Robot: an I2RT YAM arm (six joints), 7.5 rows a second.
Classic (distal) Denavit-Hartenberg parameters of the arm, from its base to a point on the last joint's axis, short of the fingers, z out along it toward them. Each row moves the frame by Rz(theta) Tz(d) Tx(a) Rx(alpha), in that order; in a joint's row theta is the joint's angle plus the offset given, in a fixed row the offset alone. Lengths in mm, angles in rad.
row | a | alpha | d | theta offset
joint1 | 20 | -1.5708 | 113.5 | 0
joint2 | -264 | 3.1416 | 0 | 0
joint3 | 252.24 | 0 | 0 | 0.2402
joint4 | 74 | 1.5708 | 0 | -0.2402
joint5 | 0 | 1.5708 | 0 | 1.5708
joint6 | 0 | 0 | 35.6 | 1.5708
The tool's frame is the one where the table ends.
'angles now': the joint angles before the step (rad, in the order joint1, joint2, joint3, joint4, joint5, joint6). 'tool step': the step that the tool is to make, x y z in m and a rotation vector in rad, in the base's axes. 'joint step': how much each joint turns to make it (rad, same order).
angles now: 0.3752 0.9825 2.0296 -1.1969 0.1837 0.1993
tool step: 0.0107 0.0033 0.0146 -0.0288 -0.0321 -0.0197
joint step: 0.0005 0.0736 0.0966 0.0033 0.0253 -0.0361
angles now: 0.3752 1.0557 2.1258 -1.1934 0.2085 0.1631
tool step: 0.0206 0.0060 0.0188 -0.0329 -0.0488 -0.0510
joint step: -0.0008 0.1097 0.1284 0.0250 0.0548 -0.0444
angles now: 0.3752 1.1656 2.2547 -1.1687 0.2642 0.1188
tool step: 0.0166 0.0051 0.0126 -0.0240 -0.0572 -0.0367
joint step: -0.0001 0.0689 0.0671 0.0583 0.0387 -0.0431
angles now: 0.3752 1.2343 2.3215 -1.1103 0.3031 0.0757
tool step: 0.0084 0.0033 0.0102 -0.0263 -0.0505 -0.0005
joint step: 0.0001 0.0487 0.0617 0.0378 0.0005 -0.0450
